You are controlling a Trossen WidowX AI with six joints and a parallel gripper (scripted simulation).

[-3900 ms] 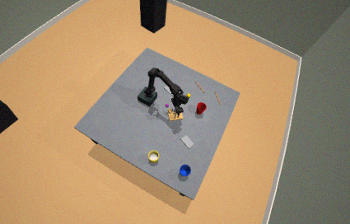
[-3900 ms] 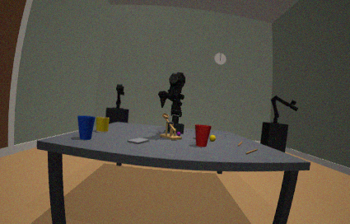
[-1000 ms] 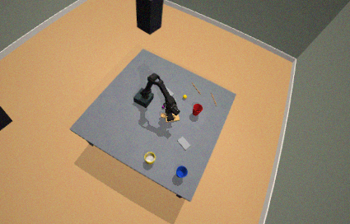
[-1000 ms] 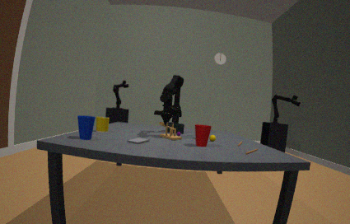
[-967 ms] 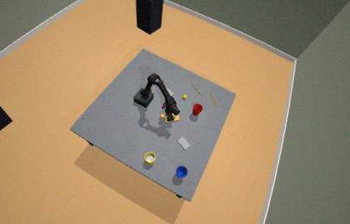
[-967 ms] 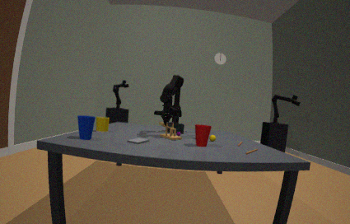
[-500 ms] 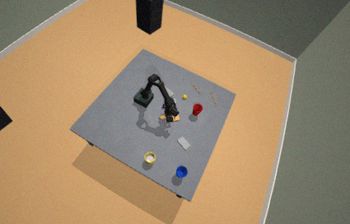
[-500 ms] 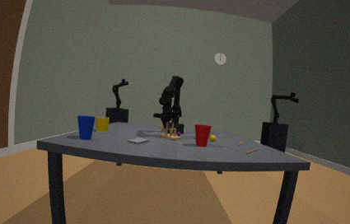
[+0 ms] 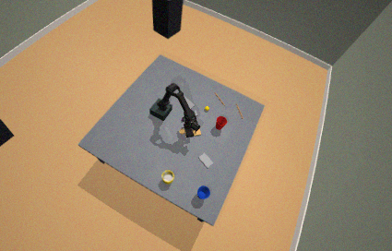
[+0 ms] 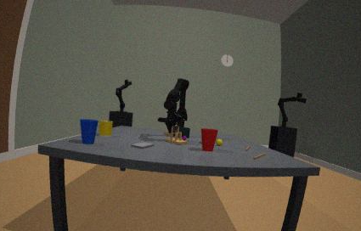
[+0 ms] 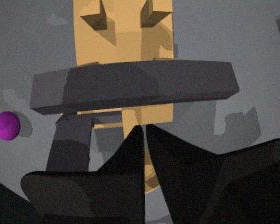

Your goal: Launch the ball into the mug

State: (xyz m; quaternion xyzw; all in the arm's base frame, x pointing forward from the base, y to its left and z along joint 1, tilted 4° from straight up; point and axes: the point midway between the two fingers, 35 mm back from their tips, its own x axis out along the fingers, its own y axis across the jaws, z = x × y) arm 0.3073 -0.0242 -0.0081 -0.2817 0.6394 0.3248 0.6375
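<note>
The catapult lies 1 cm behind my gripper tip and 2 cm to the left of it. From my gripper tip the other things lie so: yellow ball: 1 cm behind, 34 cm to the left, 3 cm below; red cup: 19 cm ahead, 26 cm to the left, 2 cm below; purple ball: 11 cm behind, 9 cm to the left, 4 cm below.
</note>
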